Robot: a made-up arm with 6 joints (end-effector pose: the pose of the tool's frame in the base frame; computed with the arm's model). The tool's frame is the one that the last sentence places. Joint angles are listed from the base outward.
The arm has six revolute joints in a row. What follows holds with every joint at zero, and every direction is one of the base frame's.
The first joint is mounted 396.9 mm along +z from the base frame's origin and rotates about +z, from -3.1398 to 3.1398 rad.
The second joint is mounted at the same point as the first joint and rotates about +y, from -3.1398 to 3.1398 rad.
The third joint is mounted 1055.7 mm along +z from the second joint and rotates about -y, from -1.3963 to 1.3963 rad.
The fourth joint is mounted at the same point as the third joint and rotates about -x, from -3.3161 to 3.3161 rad.
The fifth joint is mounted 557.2 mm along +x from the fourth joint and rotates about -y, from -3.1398 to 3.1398 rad.
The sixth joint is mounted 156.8 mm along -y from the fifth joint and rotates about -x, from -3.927 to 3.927 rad.
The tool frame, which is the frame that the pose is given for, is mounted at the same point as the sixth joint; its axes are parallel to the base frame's.
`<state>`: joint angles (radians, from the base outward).
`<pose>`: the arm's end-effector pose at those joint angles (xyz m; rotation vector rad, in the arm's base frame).
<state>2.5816 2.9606 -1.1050 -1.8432 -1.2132 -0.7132</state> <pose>-0.0010 -0.0491 -0.1059 -0.0430 -0.1700 -1.6930</pose>
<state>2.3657 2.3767 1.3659 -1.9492 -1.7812 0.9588</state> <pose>-0.6855 0.5915 -0.9142 0.2125 -1.8865 -1.5954</pose>
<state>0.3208 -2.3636 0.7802 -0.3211 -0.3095 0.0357</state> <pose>-1.1851 -0.5506 -0.3068 0.3758 -2.8244 0.4738</pose>
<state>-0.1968 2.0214 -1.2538 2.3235 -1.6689 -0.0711</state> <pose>0.3964 0.0303 -0.1021 1.7064 -0.9178 -1.8667</pose>
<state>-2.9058 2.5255 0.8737 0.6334 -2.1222 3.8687</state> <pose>-0.6688 -0.0307 -1.0276 -0.4359 -0.8679 0.5893</pose>
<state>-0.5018 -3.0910 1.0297 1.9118 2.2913 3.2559</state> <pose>-0.1865 0.1621 -1.2023 -1.8555 -1.1821 -0.4664</pose>
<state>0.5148 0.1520 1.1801 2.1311 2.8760 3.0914</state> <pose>0.2496 0.2369 1.9862 -0.8631 1.6246 1.3955</pose>
